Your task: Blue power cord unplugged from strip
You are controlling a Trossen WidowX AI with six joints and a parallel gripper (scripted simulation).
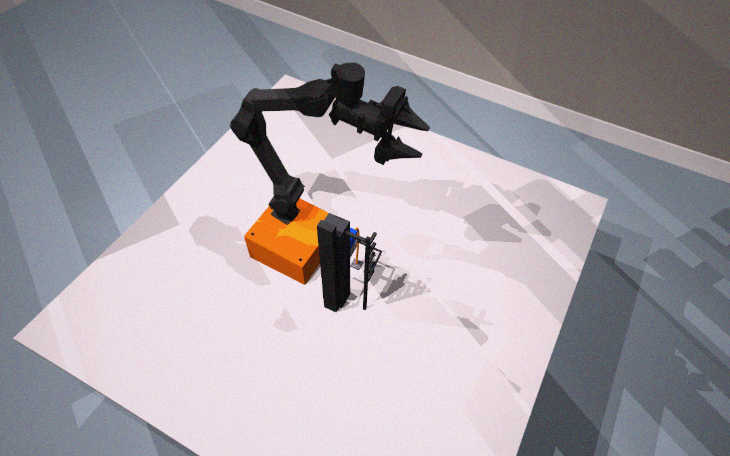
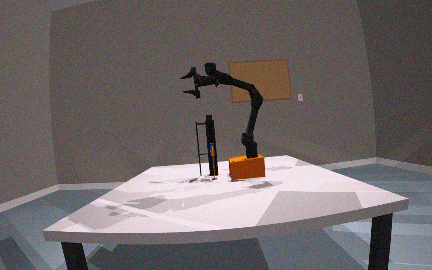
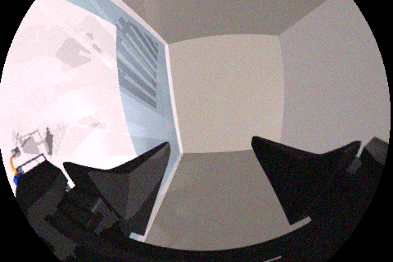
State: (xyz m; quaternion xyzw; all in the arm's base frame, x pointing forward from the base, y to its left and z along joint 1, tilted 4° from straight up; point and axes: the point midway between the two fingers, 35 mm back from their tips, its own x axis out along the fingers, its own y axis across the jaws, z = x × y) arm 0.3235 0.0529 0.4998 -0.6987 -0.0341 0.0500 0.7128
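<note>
Now: gripper tip 140 mm past the blue plug, 90 mm to the left of it and 380 mm above it.
</note>
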